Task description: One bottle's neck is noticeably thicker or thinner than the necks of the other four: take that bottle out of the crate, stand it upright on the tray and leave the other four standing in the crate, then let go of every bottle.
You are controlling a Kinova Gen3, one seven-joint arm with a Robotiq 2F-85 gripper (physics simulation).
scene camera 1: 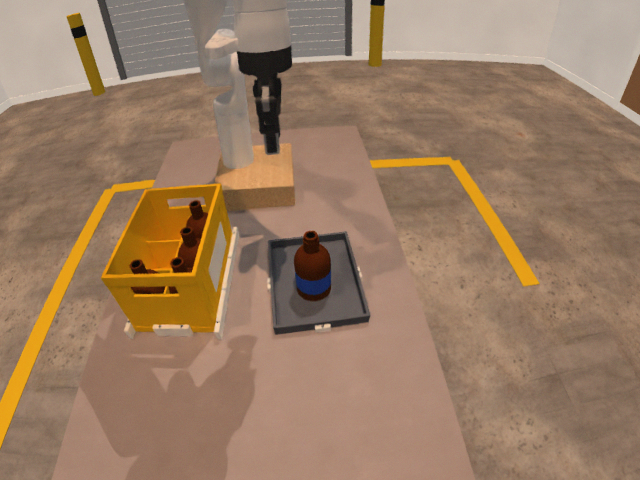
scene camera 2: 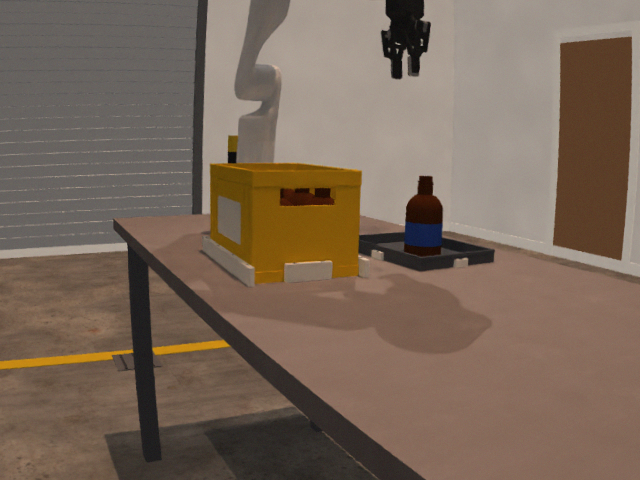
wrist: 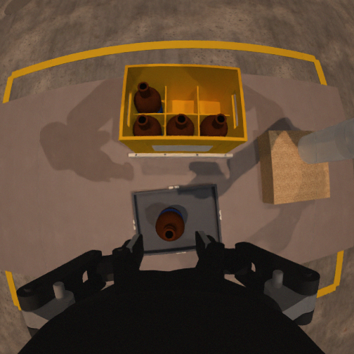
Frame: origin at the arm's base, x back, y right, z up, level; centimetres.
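Where they show: gripper, between the fingertips: (scene camera 1: 273, 145) (scene camera 2: 404, 77); arm's base, origin of its link: (scene camera 1: 238, 160).
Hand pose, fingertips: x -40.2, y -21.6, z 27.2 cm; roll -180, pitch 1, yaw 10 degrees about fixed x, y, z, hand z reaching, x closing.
Observation:
Each offset is from my fingertips to the top centre of the thing. Level surfaces: height alone.
A brown bottle with a blue label @(dx +0.1, dy -5.1, dz -19.1 cm) (scene camera 1: 312, 268) (scene camera 2: 423, 222) (wrist: 170, 225) stands upright on the dark grey tray @(dx +2.2, dy -5.0, dz -32.5 cm) (scene camera 1: 321, 326) (scene camera 2: 421, 264) (wrist: 218, 200). The yellow crate @(dx -0.6, dy +24.3, dz -17.5 cm) (scene camera 1: 155, 304) (scene camera 2: 305, 232) (wrist: 183, 144) holds the other brown bottles: in the wrist view, one at the upper left (wrist: 147, 100) and a row of three, at the left (wrist: 147, 126), middle (wrist: 180, 126) and right (wrist: 214, 126). They appear upright; their lower parts are largely hidden. My gripper (scene camera 1: 271, 149) (scene camera 2: 404, 74) (wrist: 169, 242) is open and empty, high above the table and apart from the tray bottle.
The crate and tray stand side by side on the brownish table @(dz -35.1 cm) (scene camera 1: 310, 403) (scene camera 2: 465, 361) (wrist: 75, 210), with white blocks along their edges. The wooden base block (scene camera 1: 258, 193) (wrist: 297, 175) under the arm is behind them in the first scene view. Two crate compartments are empty in the wrist view.

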